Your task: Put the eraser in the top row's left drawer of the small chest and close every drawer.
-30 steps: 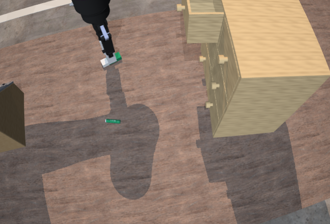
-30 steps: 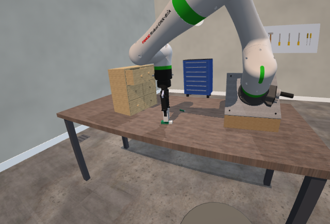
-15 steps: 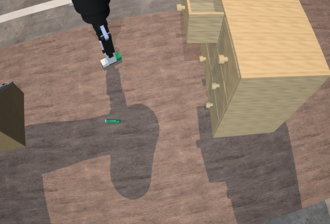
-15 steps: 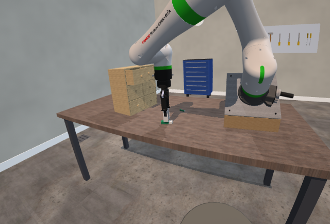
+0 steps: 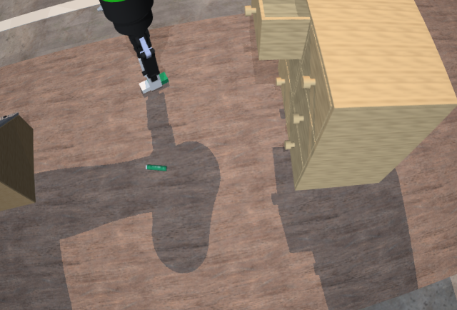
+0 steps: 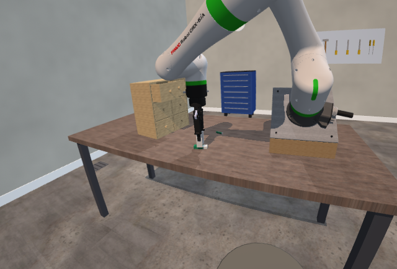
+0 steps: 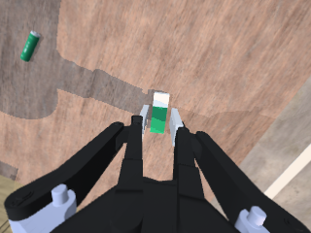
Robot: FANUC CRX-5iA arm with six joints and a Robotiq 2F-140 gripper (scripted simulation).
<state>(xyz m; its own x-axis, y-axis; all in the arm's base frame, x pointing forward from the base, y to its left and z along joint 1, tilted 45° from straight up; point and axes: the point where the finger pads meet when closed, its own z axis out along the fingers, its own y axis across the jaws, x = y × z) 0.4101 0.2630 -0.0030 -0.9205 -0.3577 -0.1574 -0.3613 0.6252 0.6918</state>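
Now: the eraser 1 cm behind my hand and 4 cm below it. The rest, counted from my hand: green cylinder: 21 cm to the right, 4 cm below.
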